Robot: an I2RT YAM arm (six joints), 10 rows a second.
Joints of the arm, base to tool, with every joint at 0 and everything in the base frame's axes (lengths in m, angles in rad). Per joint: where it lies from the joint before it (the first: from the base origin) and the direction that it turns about. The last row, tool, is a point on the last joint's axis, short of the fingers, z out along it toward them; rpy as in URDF.
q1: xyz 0 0 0.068 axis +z
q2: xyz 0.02 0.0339 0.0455 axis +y
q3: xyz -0.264 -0.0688 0 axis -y
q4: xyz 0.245 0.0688 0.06 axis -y
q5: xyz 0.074 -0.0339 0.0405 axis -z
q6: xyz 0.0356 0 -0.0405 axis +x
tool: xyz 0 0 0 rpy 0 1.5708 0
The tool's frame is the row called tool.
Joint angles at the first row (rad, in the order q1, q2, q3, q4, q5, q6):
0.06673, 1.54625, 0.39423, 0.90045, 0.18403, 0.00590
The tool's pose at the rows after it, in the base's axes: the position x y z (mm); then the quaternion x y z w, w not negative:
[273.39 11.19 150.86 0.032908 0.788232 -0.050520 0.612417]
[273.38 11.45 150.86 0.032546 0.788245 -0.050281 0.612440]
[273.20 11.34 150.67 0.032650 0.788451 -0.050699 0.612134]
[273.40 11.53 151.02 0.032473 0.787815 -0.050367 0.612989]
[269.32 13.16 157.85 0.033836 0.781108 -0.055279 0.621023]
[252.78 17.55 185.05 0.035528 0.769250 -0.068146 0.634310]
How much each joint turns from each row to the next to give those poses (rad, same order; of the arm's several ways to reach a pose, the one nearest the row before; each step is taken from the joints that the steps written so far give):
-0.00217, -0.00001, 0.00002, -0.00004, -0.00124, 0.00020
0.00097, 0.00001, 0.00001, 0.00001, 0.00011, -0.00004
-0.00030, -0.00006, -0.00080, 0.00002, 0.00050, -0.00033
0.00063, -0.00004, 0.00076, 0.00132, -0.00011, 0.00002
0.00947, -0.04081, -0.00868, -0.01113, 0.01884, -0.00444
0.02917, -0.18482, -0.00980, -0.13918, 0.05095, -0.01320

